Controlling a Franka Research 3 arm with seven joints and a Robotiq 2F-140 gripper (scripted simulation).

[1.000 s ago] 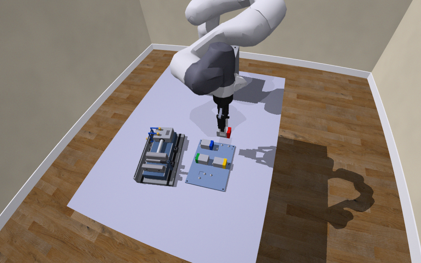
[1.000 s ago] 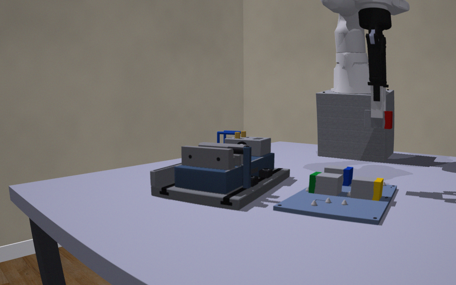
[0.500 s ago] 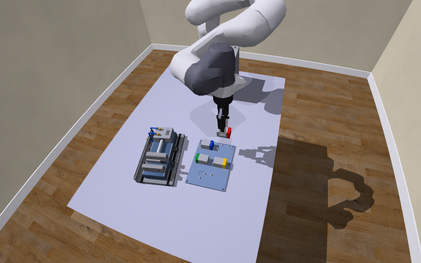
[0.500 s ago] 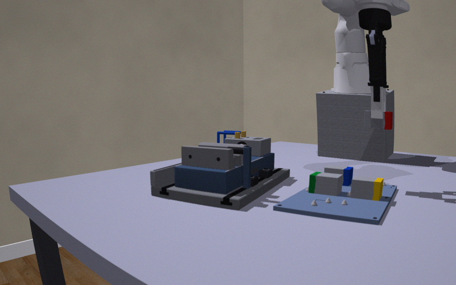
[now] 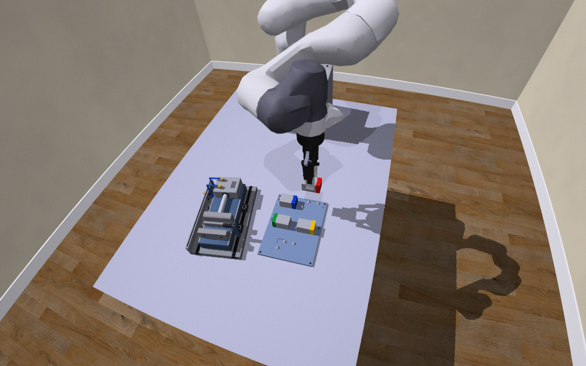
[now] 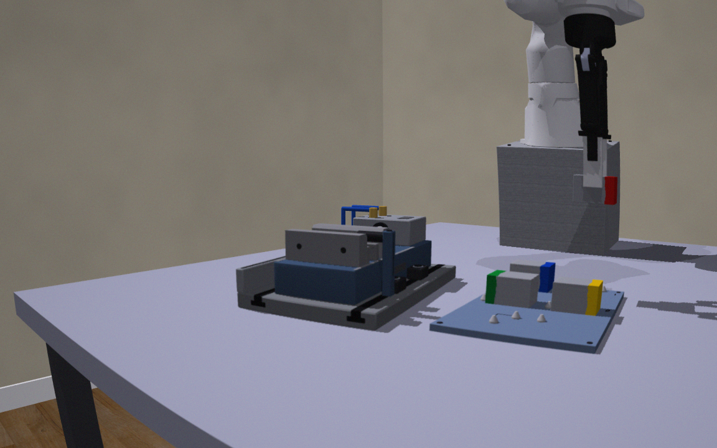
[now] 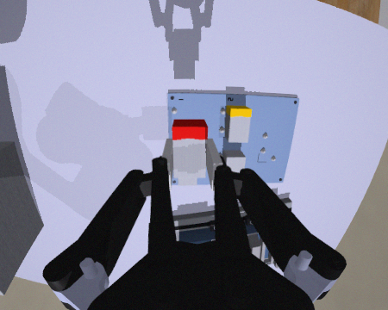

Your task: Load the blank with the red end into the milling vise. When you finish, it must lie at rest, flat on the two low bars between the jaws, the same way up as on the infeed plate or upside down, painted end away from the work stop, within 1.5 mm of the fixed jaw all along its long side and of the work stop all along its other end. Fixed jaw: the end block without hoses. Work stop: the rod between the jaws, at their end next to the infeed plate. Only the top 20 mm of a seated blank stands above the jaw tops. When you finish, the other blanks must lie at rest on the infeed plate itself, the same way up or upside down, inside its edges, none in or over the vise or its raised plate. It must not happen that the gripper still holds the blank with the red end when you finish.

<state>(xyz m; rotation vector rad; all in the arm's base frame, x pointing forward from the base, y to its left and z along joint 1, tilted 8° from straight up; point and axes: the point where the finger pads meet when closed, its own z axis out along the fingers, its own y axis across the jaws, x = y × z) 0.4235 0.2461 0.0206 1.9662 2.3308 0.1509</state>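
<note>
Now: the red-ended blank 40 mm below my hand. The rest, counted from my hand: yellow-ended blank 160 mm below, 90 mm ahead, 10 mm to the left; then green-ended blank 160 mm below, 100 mm ahead, 70 mm to the right; then blue-ended blank 160 mm below, 90 mm to the right, 10 mm ahead.
</note>
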